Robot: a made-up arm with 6 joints. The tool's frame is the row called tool.
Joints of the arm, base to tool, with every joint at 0 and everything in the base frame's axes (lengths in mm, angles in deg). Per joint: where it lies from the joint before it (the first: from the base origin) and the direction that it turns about. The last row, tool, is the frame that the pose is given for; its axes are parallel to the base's.
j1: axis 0 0 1 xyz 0.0 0.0 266.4
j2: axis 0 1 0 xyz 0.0 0.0 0.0
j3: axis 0 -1 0 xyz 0.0 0.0 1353.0
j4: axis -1 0 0 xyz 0.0 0.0 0.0
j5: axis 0 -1 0 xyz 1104.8 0.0 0.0
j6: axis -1 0 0 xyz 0.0 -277.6 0.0
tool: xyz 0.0 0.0 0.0
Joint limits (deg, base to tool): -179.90..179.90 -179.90..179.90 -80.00..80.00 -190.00..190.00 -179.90..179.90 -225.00..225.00
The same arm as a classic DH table. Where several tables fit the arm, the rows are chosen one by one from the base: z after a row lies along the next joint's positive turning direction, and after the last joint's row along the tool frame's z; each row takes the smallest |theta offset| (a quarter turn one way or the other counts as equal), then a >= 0, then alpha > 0; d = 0 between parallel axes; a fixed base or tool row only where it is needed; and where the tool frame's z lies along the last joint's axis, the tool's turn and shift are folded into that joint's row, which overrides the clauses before.
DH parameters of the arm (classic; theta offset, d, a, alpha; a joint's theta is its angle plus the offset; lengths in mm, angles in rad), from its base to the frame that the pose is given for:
j1: 0 266.4 0 -1.5708
j2: -1.5708 0 1353 3.1416
j3: 0 0 0 -1.5708
j4: 0 -1104.8 0 1.5708
j5: 0 277.6 0 -1.5708
j6: 1.5708 0 0 1.5708
tool (fixed): -1.5708 0 0 0
Joint limits (rad, base to tool): -3.1398..3.1398 -3.1398..3.1398 -1.3963..1.3963 -3.3161..3.3161 -3.1398..3.1398 -3.927..3.927

